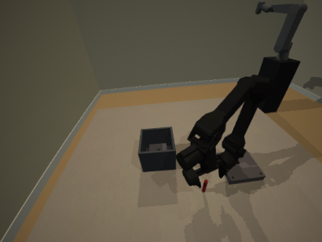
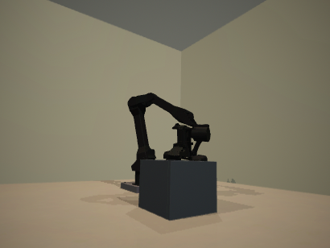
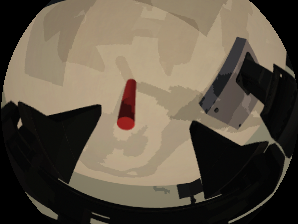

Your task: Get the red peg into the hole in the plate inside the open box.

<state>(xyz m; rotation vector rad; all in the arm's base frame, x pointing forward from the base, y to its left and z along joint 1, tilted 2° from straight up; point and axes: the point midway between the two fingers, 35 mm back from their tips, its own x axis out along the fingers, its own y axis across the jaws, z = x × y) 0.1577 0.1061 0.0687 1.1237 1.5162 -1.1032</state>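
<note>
The red peg lies 3 cm below my gripper tip and 2 cm ahead of it. Round my gripper tip: grey plate (21 cm to the right, 18 cm ahead, 2 cm below).
</note>
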